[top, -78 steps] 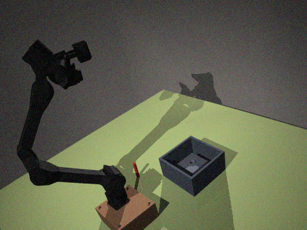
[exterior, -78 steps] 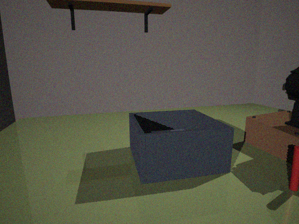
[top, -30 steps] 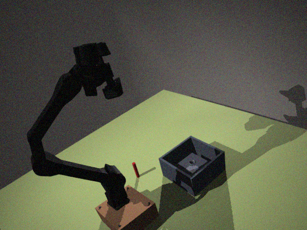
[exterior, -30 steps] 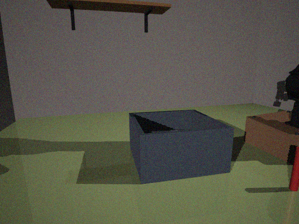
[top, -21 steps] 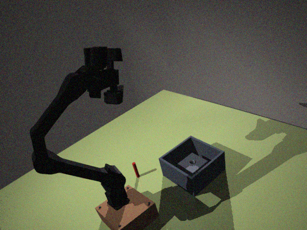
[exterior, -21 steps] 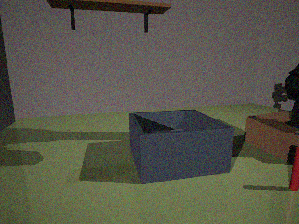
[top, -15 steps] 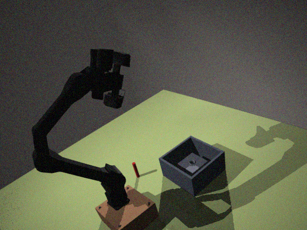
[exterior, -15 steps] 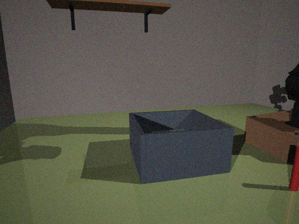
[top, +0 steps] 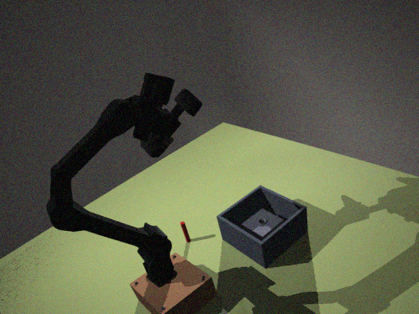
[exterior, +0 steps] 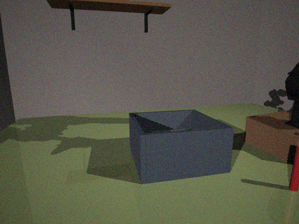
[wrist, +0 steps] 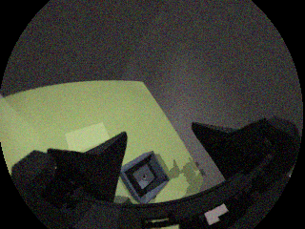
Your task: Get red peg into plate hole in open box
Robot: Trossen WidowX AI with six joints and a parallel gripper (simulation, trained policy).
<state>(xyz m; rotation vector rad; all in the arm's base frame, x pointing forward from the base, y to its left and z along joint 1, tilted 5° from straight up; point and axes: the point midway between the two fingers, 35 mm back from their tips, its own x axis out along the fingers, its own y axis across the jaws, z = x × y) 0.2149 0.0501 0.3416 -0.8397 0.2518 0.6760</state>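
My gripper tip is now 9 cm past the red peg, 2 cm to the right of it and 34 cm above it. Also, from my gripper tip: grey plate (7 cm ahead, 17 cm to the right, 33 cm below); then blue box (7 cm ahead, 17 cm to the right, 35 cm below).
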